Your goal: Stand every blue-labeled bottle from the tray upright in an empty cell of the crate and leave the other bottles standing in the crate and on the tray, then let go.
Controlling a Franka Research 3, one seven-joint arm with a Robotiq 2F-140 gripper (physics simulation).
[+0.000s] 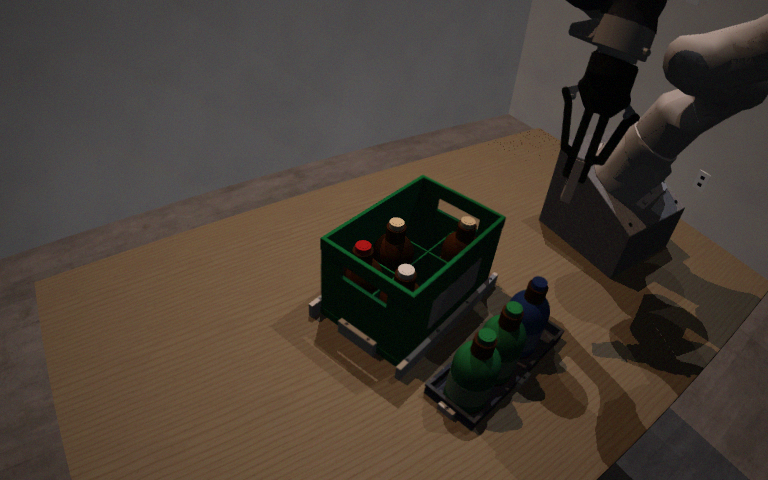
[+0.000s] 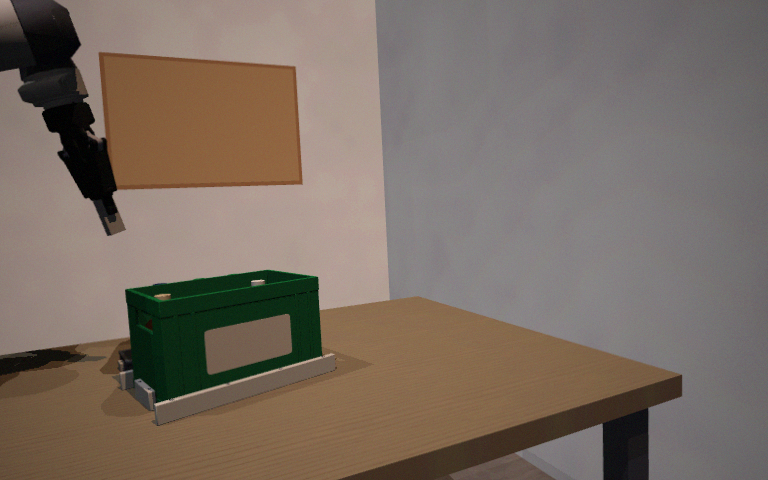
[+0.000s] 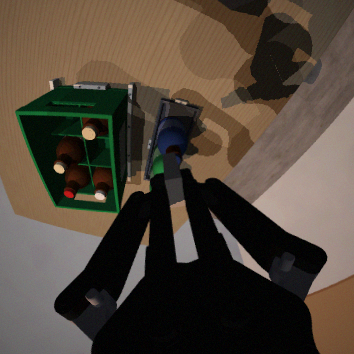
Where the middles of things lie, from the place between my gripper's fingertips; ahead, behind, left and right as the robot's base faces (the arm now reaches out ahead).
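There's a blue-labeled bottle (image 1: 536, 308) here, and my hand is 19 cm above it, 6 cm short of it and 5 cm to the right of it. The red-capped bottle (image 1: 363, 249) is 18 cm below my hand, 28 cm ahead of it and 14 cm to the right of it.
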